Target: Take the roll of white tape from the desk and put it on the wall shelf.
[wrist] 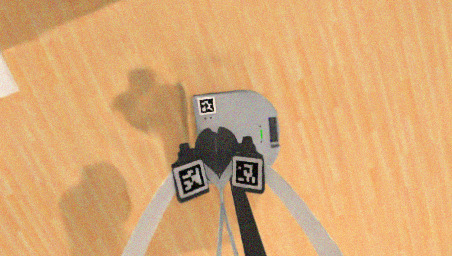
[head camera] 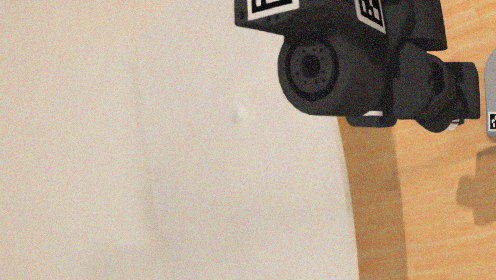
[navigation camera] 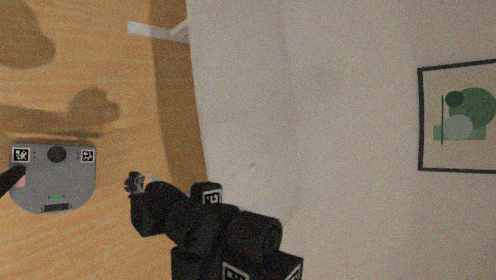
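A small, faint white object [head camera: 239, 112] [navigation camera: 252, 165], likely the roll of white tape, is on the pale desk [head camera: 260, 215] [navigation camera: 235, 75]. It is blurred and blends into the desk top. My gripper [navigation camera: 134, 184] [wrist: 216, 145] is shut, its dark fingertips pressed together with no object visible between them. It hangs over the wood floor, off the desk's edge, between the desk and my base. In the head view the wrist covers part of the desk's edge and the fingertips cannot be made out. The wall shelf does not show in these views.
My grey base [head camera: 492, 90] [navigation camera: 52, 175] [wrist: 235, 107] stands on the wood floor [head camera: 440, 250] [navigation camera: 115, 240] [wrist: 350, 100]. A white desk leg [navigation camera: 142, 30] reaches out from under the desk. A framed green picture [navigation camera: 460, 117] hangs on the wall [navigation camera: 350, 220]. Shadows lie on the floor.
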